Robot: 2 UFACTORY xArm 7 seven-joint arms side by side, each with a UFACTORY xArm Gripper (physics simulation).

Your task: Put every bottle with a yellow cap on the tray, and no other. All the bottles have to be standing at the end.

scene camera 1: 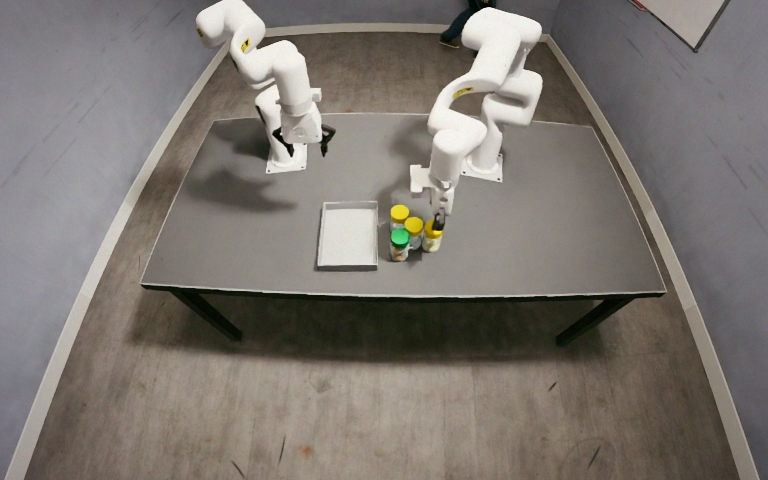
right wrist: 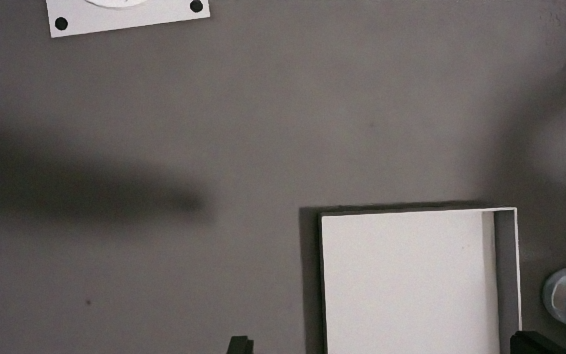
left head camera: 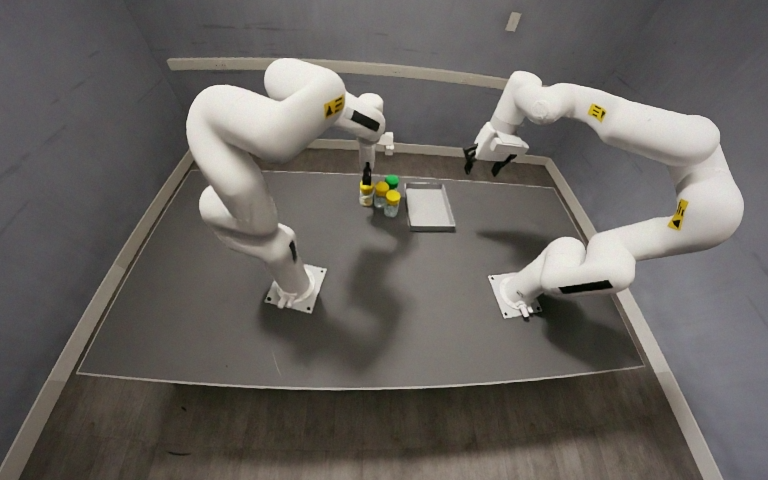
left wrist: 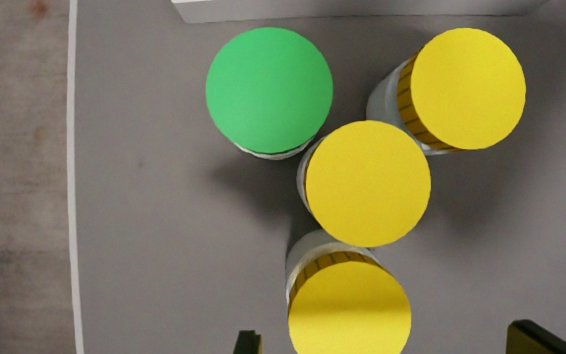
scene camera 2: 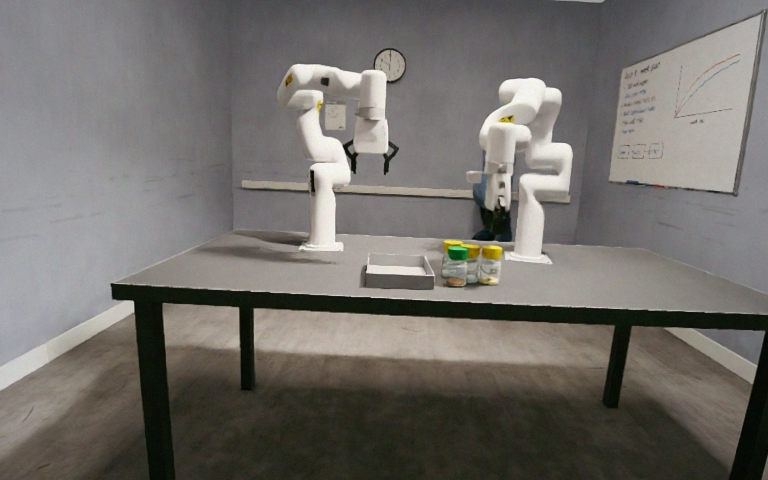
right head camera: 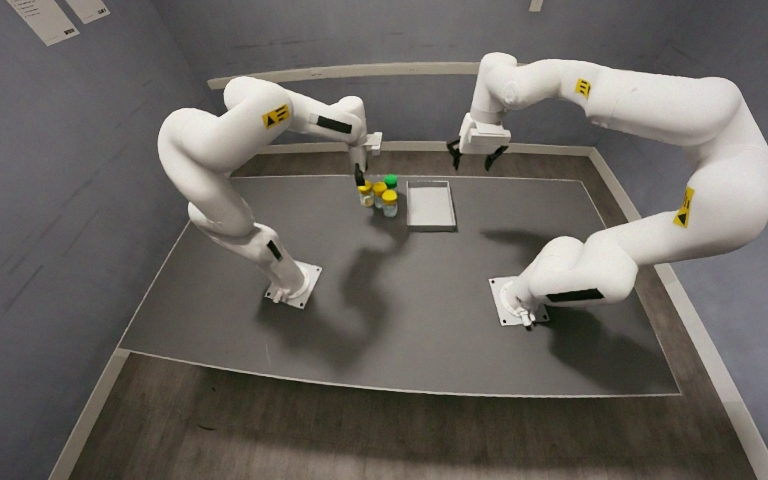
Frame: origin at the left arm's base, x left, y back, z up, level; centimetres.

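Where they show: left gripper, fingertip midpoint: [scene camera 1: 436, 216] [left head camera: 367, 176] [scene camera 2: 493, 231] [right head camera: 362, 177]; right gripper, fingertip midpoint: [scene camera 1: 308, 154] [left head camera: 480, 172] [scene camera 2: 369, 174] [right head camera: 471, 167]; left arm's base, link origin: [scene camera 1: 482, 163] [left head camera: 296, 285] [scene camera 2: 526, 257] [right head camera: 293, 282]; right arm's base, link origin: [scene camera 1: 287, 157] [left head camera: 514, 293] [scene camera 2: 322, 246] [right head camera: 518, 299].
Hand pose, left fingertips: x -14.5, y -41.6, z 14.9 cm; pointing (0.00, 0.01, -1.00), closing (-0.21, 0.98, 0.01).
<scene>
Things, the pixels of their top centre, and the offset from my left fingertips. Level surfaces: height alone.
- green-capped bottle, top centre: [left wrist: 269, 89] [scene camera 2: 458, 248] [scene camera 1: 400, 236] [right head camera: 390, 179] [left head camera: 392, 179] dx -9.1, dy -6.0, dz -4.4 cm
- empty tray, top centre: [right wrist: 425, 341] [scene camera 2: 398, 263] [scene camera 1: 348, 231] [right head camera: 429, 201] [left head camera: 428, 202] dx -25.9, dy -3.6, dz -10.9 cm
- outer yellow-capped bottle, top centre: [left wrist: 350, 322] [scene camera 2: 492, 247] [scene camera 1: 434, 227] [left head camera: 366, 184] [right head camera: 364, 185] dx +0.0, dy -0.6, dz -4.4 cm
- table, surface height: dz -14.9 cm
Three yellow-capped bottles and one green-capped bottle [scene camera 1: 399, 238] [scene camera 2: 456, 267] [left wrist: 269, 90] stand upright, close together beside the empty tray [left head camera: 430, 228] [scene camera 1: 347, 267] [scene camera 2: 399, 281]. The outer yellow-capped bottle [left head camera: 366, 199] [scene camera 1: 432, 243] [left wrist: 350, 310] is farthest from the tray; the middle one [scene camera 1: 414, 227] [left wrist: 368, 183] and the tray-side one [left head camera: 391, 204] [left wrist: 467, 89] are close by. My left gripper [left head camera: 367, 181] [scene camera 1: 438, 226] [scene camera 2: 498, 212] is open above the outer bottle, fingers on either side of its cap in the left wrist view. My right gripper [left head camera: 481, 172] [scene camera 1: 308, 153] [scene camera 2: 370, 171] is open and empty, high above the table.
In the right wrist view, the tray [right wrist: 507, 270] lies at the lower right, with part of a bottle [right wrist: 556, 295] at the edge. The green-capped bottle stands near the table edge facing scene camera 1. Both arm bases are bolted to the table [scene camera 1: 509, 254].
</scene>
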